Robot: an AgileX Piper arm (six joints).
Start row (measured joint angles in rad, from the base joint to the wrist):
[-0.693, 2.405, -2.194, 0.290, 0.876, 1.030]
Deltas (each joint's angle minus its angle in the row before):
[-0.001, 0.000, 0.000, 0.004, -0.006, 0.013]
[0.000, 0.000, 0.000, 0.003, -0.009, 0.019]
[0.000, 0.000, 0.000, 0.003, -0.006, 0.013]
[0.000, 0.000, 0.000, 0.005, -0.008, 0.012]
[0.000, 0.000, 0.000, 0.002, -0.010, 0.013]
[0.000, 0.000, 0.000, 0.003, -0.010, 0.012]
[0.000, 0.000, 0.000, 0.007, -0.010, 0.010]
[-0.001, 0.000, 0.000, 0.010, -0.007, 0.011]
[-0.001, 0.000, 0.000, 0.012, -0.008, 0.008]
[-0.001, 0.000, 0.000, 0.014, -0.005, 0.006]
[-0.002, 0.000, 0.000, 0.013, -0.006, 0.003]
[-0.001, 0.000, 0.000, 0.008, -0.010, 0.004]
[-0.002, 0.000, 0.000, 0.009, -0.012, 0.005]
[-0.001, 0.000, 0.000, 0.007, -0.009, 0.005]
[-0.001, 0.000, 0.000, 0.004, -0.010, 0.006]
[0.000, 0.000, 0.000, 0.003, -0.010, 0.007]
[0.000, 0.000, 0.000, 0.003, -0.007, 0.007]
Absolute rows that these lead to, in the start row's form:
[-0.694, 2.405, -2.194, 0.294, 0.870, 1.043]
[-0.694, 2.405, -2.194, 0.297, 0.861, 1.062]
[-0.694, 2.405, -2.194, 0.300, 0.855, 1.075]
[-0.694, 2.405, -2.194, 0.305, 0.847, 1.087]
[-0.694, 2.405, -2.194, 0.307, 0.837, 1.100]
[-0.694, 2.405, -2.194, 0.310, 0.827, 1.112]
[-0.694, 2.405, -2.194, 0.317, 0.817, 1.122]
[-0.695, 2.405, -2.194, 0.327, 0.810, 1.133]
[-0.696, 2.405, -2.194, 0.339, 0.802, 1.141]
[-0.697, 2.405, -2.194, 0.353, 0.797, 1.147]
[-0.699, 2.405, -2.194, 0.366, 0.791, 1.150]
[-0.700, 2.405, -2.194, 0.374, 0.781, 1.154]
[-0.702, 2.405, -2.194, 0.383, 0.769, 1.159]
[-0.703, 2.405, -2.194, 0.390, 0.760, 1.164]
[-0.704, 2.405, -2.194, 0.394, 0.750, 1.170]
[-0.704, 2.405, -2.194, 0.397, 0.740, 1.177]
[-0.704, 2.405, -2.194, 0.400, 0.733, 1.184]

